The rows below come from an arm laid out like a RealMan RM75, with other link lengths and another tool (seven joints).
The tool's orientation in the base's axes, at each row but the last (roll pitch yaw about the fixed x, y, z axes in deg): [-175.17 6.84 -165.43]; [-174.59 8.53 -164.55]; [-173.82 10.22 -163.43]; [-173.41 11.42 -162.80]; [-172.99 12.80 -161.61]
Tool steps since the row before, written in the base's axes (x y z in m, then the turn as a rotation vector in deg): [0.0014 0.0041 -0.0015 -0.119 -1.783 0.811]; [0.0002 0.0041 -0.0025 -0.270 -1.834 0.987]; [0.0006 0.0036 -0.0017 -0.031 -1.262 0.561]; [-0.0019 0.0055 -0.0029 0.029 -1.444 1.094]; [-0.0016 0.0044 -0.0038 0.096 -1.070 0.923]
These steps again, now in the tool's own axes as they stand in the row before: [-0.0022 0.0038 0.0015 0.463 -1.763 -0.726]; [-0.0009 0.0041 0.0023 0.594 -1.791 -0.922]; [-0.0013 0.0035 0.0016 0.284 -1.261 -0.488]; [0.0008 0.0061 0.0021 0.175 -1.511 -0.985]; [0.0010 0.0051 0.0031 0.036 -1.154 -0.820]
